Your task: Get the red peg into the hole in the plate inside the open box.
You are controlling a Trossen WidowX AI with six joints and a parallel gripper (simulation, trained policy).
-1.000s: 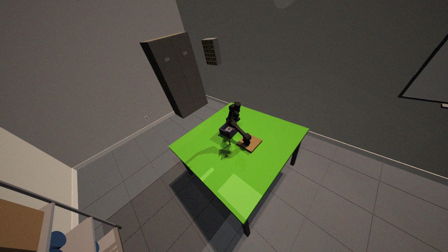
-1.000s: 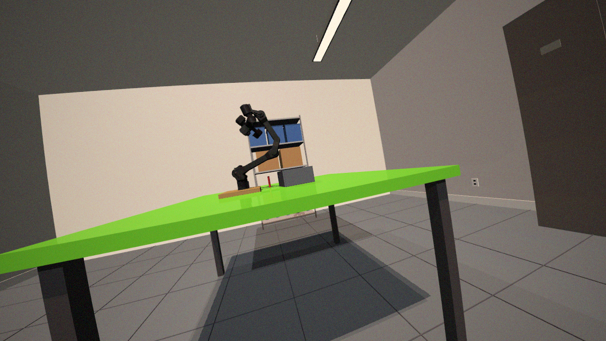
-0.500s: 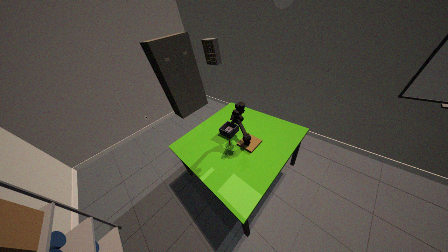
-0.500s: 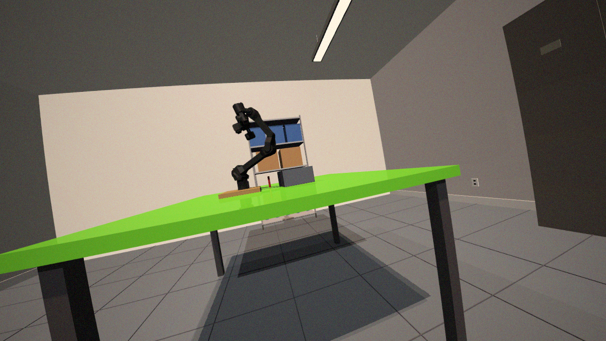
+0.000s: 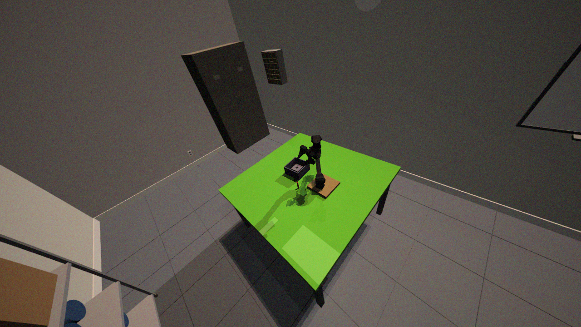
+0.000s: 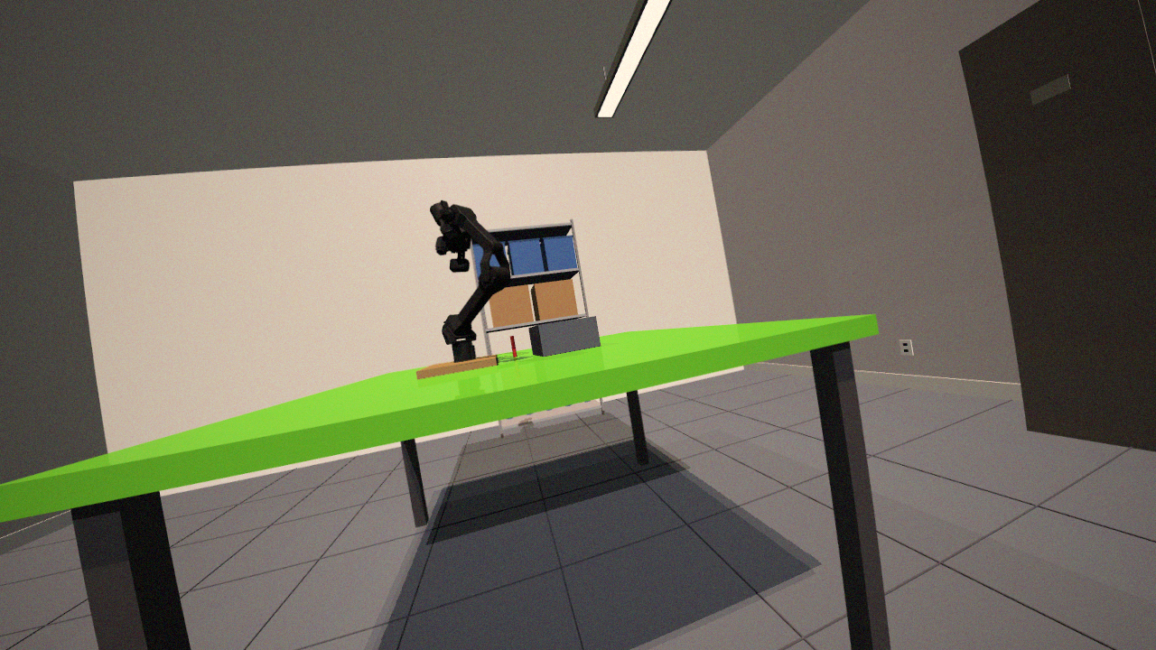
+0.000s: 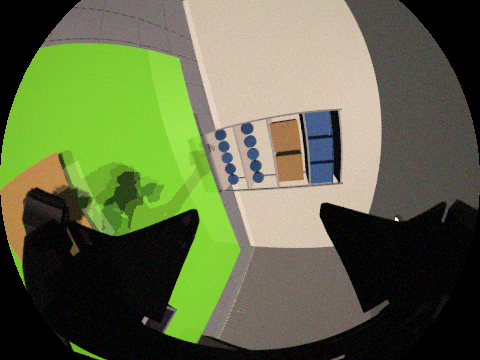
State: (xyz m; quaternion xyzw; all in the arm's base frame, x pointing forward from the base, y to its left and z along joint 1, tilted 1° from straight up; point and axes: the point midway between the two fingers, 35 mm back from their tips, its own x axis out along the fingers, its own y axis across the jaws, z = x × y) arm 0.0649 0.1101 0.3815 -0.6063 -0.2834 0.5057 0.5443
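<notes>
Now: the red peg 360 mm below my gripper tip, 110 mm ahead of it and 50 mm to the right of it. Also, from my gripper tip: pale plate (350 mm below, 240 mm to the right, 240 mm ahead); then dark box (370 mm below, 240 mm to the right, 240 mm ahead).
</notes>
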